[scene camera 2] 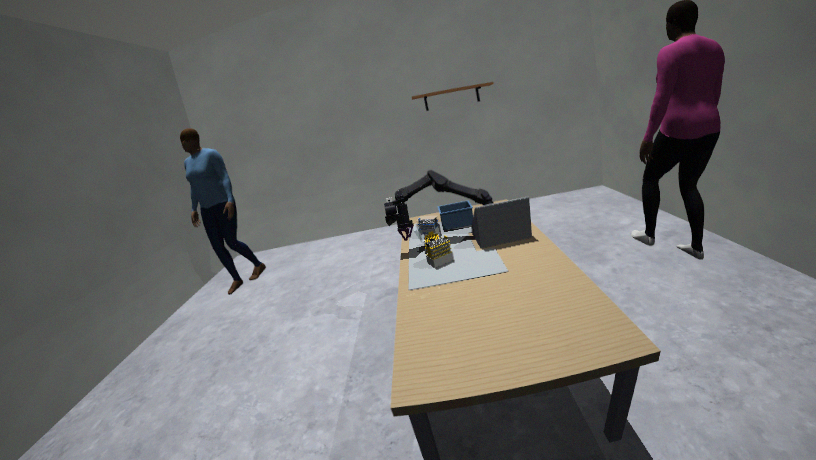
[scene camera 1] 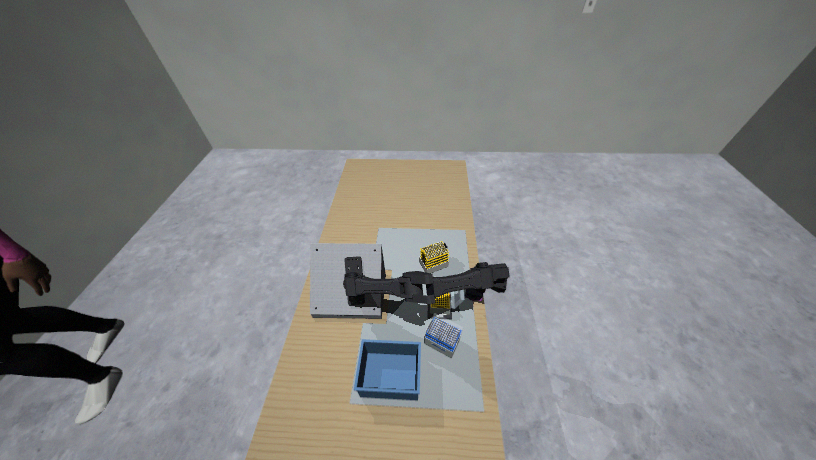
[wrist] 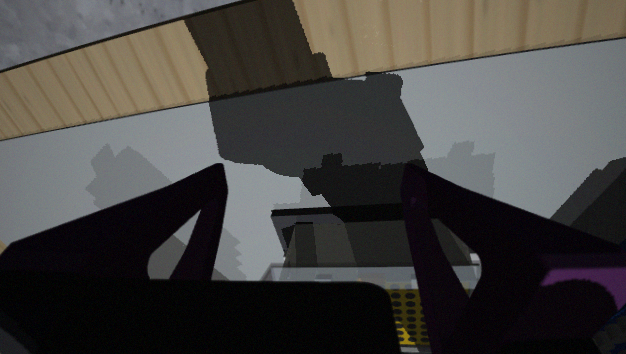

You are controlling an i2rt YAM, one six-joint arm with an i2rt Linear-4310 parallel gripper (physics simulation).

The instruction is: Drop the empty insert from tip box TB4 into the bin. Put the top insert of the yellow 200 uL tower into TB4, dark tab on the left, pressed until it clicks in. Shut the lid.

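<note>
The open tip box, TB4 by its yellow insert, shows its clear wall in the wrist view (wrist: 350,273), with its lid (wrist: 325,242) raised. The perforated yellow insert (scene camera 1: 441,301) (wrist: 410,310) sits in the box, partly hidden by the arm and a finger. My gripper (wrist: 314,176) (scene camera 2: 405,232) is open, with nothing between its fingertips, above the mat on the lid side of the box. The yellow tower (scene camera 1: 434,256) (scene camera 2: 438,249) stands on the mat, with tips or holes on top; its dark tab is too small to tell. The blue bin (scene camera 1: 388,395) (scene camera 2: 457,218) stands at the mat's other end.
A blue-and-white rack (scene camera 1: 443,336) (scene camera 2: 428,227) stands between TB4 and the bin. A grey perforated plate (scene camera 1: 331,285) lies beneath the arm's base. The pale mat (scene camera 1: 400,242) (scene camera 2: 480,268) lies on the wooden table (scene camera 1: 405,194) (scene camera 2: 514,331). Two people stand on the floor away from the table.
</note>
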